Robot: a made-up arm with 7 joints.
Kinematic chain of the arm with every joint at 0, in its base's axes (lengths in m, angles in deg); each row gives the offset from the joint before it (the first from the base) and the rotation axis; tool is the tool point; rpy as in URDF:
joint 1: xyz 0 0 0.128 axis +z
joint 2: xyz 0 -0.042 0.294 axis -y
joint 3: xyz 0 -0.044 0.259 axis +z
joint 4: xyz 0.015 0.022 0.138 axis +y
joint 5: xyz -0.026 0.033 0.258 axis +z
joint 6: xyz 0 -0.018 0.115 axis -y
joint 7: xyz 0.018 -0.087 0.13 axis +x
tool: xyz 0 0 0 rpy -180 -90 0
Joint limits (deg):
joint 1: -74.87..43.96
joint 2: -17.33..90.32
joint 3: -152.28..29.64
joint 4: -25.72..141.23
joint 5: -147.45..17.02
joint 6: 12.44..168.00
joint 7: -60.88..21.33
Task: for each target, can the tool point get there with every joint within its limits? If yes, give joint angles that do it. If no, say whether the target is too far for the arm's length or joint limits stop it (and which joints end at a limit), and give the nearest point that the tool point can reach.
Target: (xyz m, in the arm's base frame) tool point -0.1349 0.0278 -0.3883
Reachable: no: joint limits stop it (at a limit: joint 2, joint 3, joint 5) | nearest point -0.3140 0.0647 -0.0238 | short by 0.408 m
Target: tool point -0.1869 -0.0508 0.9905
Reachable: yes | joints 31.46 51.83 -5.40 93.69 -95.79 134.19 -28.87
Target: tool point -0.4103 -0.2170 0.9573
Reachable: yes | joints 5.00 53.20 -88.14 35.72 -116.46 152.80 0.90
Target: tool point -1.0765 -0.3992 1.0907
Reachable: no: too far | nearest point -0.7597 -0.2817 0.8939 | short by 0.391 m
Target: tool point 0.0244 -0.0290 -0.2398
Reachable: no: joint limits stop it (at a limit: joint 1, joint 2, joint 3, joint 5) | nearest point 0.0744 -0.2361 0.0246 | short by 0.340 m
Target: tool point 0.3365 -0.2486 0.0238
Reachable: no: joint limits stop it (at a limit: joint 1, joint 2, joint 3, joint 4, joint 6) | nearest point 0.2153 -0.3264 0.1078 | short by 0.167 m
